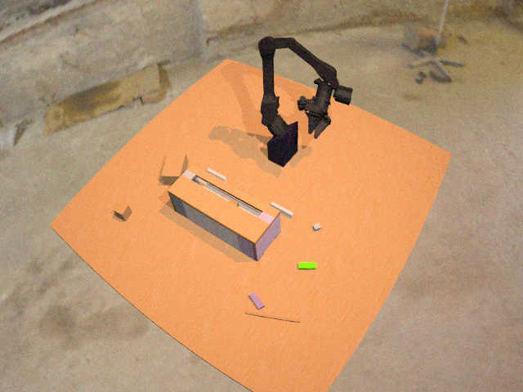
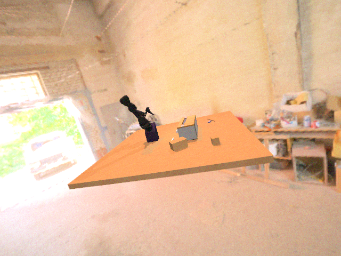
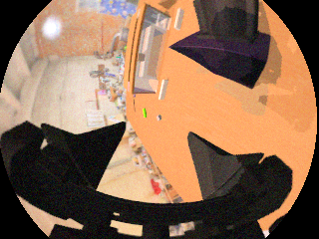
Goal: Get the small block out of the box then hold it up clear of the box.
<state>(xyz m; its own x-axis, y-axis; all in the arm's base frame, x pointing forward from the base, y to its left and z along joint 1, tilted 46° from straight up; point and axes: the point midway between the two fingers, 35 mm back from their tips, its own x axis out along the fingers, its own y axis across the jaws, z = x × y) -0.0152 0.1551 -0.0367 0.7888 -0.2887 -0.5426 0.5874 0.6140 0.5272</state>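
The long box lies 330 mm ahead of my gripper tip, 130 mm to the right of it and 130 mm below it. Also, from my gripper tip: thin rod 570 mm ahead, 230 mm to the left, 190 mm below; then small brown block 580 mm ahead, 490 mm to the right, 170 mm below; then lilac flat piece 560 mm ahead, 190 mm below, 150 mm to the left.
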